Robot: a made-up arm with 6 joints. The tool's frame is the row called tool.
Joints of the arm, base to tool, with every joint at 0 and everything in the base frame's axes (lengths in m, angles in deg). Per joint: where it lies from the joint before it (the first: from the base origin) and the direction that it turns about. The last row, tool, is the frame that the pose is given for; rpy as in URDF.
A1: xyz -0.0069 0.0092 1.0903 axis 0 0 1
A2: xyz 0.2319 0.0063 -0.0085 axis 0 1 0
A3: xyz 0.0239 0.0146 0.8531 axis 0 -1 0
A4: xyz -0.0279 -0.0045 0.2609 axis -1 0 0
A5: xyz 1.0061 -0.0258 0.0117 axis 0 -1 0
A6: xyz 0.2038 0.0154 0.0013 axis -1 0 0
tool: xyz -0.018 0.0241 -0.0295 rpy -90 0 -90
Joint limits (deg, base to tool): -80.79..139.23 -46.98..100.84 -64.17..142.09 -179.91..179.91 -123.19..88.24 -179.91..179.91
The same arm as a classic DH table. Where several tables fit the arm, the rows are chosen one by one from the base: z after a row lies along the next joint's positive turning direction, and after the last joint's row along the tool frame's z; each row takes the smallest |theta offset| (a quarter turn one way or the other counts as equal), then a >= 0, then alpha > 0; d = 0 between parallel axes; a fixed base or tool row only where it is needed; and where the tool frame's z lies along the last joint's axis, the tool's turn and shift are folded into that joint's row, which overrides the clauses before.
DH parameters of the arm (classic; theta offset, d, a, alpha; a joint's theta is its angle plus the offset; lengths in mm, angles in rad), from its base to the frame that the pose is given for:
base (fixed): -0.9273 0.0 -11.5 0.0000
A1: 0.9273 1081.8 231.9 -1.5708
A2: -1.5428 0.0 853.4 3.1416
A3: 0.0280 -16.4 260.9 -1.5708
A4: 0.0000 -978.2 11.7 1.5708
A5: 0.0000 10.4 1.3 -1.5708
A6: -0.6850 0.0 -38.1 3.1416
tool (fixed): 0.8858 185.8 0.0 0.0000
Joint limits (rad, base to tool): -1.4101..2.4300 -0.8200..1.7600 -1.1200..2.4799 -3.1400..3.1400 -2.1501..1.5401 -3.1400..3.1400

